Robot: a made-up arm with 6 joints. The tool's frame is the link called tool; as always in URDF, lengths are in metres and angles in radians.
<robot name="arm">
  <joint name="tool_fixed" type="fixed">
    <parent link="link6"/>
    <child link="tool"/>
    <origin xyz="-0.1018 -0.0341 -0.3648" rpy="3.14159 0 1.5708"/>
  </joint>
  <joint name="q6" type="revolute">
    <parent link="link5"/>
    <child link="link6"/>
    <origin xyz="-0.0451 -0.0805 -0.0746" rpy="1.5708 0 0"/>
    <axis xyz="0 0 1"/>
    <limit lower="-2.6" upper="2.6"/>
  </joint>
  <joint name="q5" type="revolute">
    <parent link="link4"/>
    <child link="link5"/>
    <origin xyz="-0.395 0.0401 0.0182" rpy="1.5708 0 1.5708"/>
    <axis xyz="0 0 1"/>
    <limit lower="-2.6" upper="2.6"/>
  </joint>
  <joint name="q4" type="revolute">
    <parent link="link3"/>
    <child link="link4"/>
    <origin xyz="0.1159 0.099 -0.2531" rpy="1.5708 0 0"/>
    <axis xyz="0 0 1"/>
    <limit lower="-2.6" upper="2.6"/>
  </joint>
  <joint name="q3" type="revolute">
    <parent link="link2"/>
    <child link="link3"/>
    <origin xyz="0.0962 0.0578 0.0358" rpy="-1.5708 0 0"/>
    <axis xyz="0 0 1"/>
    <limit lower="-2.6" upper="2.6"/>
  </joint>
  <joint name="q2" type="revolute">
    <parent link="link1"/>
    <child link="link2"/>
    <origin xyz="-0.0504 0.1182 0.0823" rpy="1.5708 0 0"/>
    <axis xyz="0 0 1"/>
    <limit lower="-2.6" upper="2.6"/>
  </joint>
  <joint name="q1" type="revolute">
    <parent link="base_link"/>
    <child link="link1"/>
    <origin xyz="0 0 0.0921" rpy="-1.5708 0 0"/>
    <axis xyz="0 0 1"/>
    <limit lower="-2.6" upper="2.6"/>
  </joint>
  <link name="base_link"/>
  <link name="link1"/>
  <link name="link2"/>
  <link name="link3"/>
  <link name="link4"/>
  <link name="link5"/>
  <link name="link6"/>
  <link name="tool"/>
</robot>
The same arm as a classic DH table. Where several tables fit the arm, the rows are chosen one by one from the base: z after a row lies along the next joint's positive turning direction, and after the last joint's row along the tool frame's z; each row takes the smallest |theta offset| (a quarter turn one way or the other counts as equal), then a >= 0, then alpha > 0; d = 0 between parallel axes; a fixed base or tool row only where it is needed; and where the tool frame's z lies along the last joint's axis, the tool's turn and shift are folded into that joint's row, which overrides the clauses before.
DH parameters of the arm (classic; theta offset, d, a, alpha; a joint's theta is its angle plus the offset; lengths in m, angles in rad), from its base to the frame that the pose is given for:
base (fixed): 0 0.0921 0 -1.5708
q1: 0 0.0823 -0.0504 1.5708
q2: 0 -0.0824 0.0962 -1.5708
q3: 0 -0.1953 0.1159 1.5708
q4: 1.5708 -0.0808 0.0401 1.5708
q5: 0 -0.4696 -0.0451 1.5708
q6: 0.3232 0 -0.1074 3.1416
tool (fixed): -1.2476 0.2843 0 0
Joint limits (rad, base to tool): -2.6..2.6 -2.6..2.6 -2.6..2.6 -2.6..2.6 -2.6..2.6 -2.6..2.6

